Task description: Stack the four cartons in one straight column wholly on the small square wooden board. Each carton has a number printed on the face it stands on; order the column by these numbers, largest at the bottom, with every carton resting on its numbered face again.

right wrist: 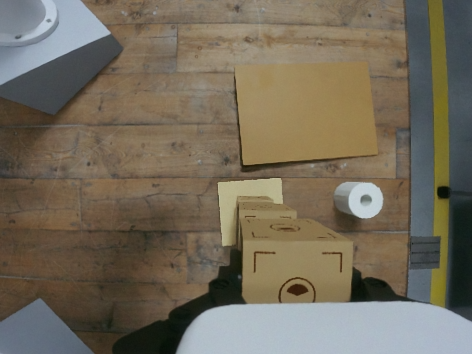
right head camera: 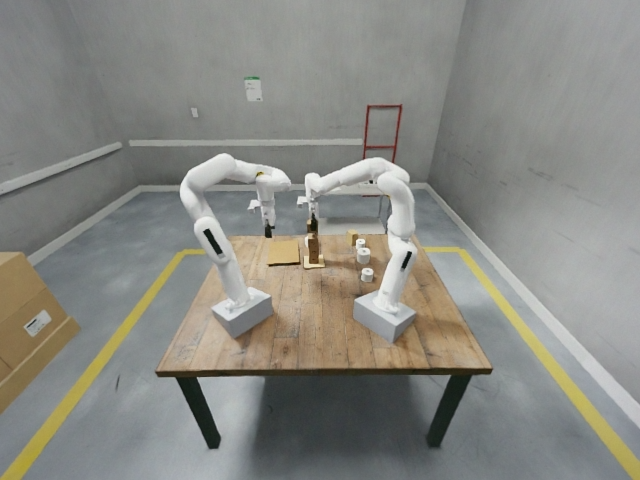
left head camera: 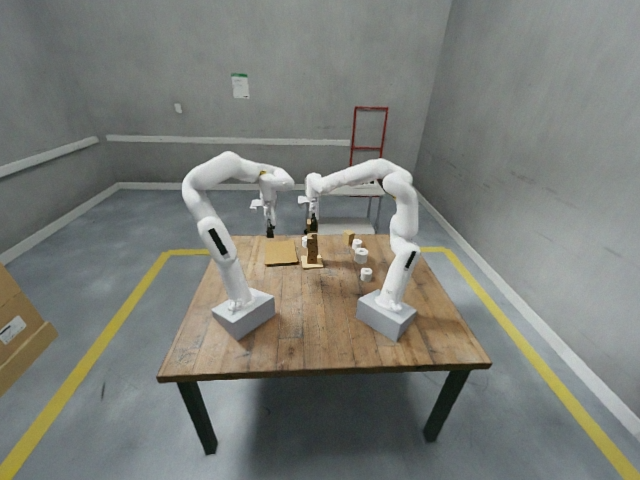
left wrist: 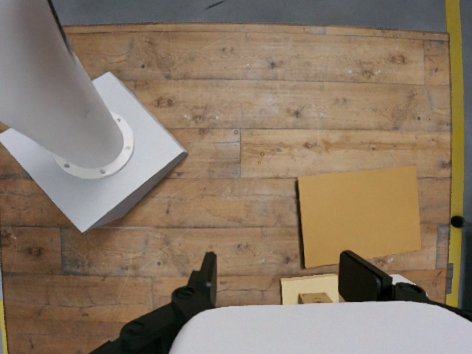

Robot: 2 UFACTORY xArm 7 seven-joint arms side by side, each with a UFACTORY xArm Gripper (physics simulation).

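Frame: origin at the left arm's base, x right, y down, z ahead, level; centimetres.
Seen in the pictures: left gripper, between the fingertips: (right head camera: 270, 233) (left head camera: 271, 233) (left wrist: 278, 272); right gripper, between the fingertips: (right wrist: 279, 268) (right head camera: 313, 227) (left head camera: 313, 227); left arm's base, origin of its link: (right wrist: 17, 17) (right head camera: 240, 301) (left head camera: 242, 303) (left wrist: 95, 144); right arm's base, origin of its link: (right head camera: 385, 305) (left head camera: 388, 304).
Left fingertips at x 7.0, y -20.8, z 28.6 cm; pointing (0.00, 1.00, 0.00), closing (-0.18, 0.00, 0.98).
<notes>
Offsets run from my left fingertips to a thing's top centre.
A brown carton column (left head camera: 312, 249) (right head camera: 313, 249) (left wrist: 314, 298) (right wrist: 266, 213) stands upright on the small square board @[dx +18.5, dy +27.6, dz +17.1 cm] (left head camera: 306, 265) (right head camera: 308, 265) (left wrist: 289, 291) (right wrist: 227, 210). Its lower cartons are partly hidden in the right wrist view, and the printed numbers do not show. My right gripper (left head camera: 313, 226) (right head camera: 313, 226) (right wrist: 279, 268) is shut on another carton @[dx +18.3, dy +0.5, dz +17.1 cm] (left head camera: 309, 225) (right head camera: 309, 227) (right wrist: 297, 257) and holds it upright, close to the column's top; the exact gap is unclear. My left gripper (left head camera: 269, 232) (right head camera: 268, 232) (left wrist: 278, 272) is open and empty, off to the column's left, above the table's far part.
A flat tan panel @[dx -2.5, dy +26.8, dz +24.2 cm] (left head camera: 281, 252) (right head camera: 283, 252) (left wrist: 360, 215) (right wrist: 307, 112) lies left of the board. A white roll @[dx +12.4, dy +23.5, dz +35.6 cm] (right wrist: 359, 200) stands behind the column. Several more white rolls @[dx +47.7, dy +22.3, dz +24.5 cm] (left head camera: 360, 255) (right head camera: 363, 255) and a tan box @[dx +39.5, dy +19.8, dz +42.4 cm] (left head camera: 348, 237) (right head camera: 352, 237) stand to the right.
</notes>
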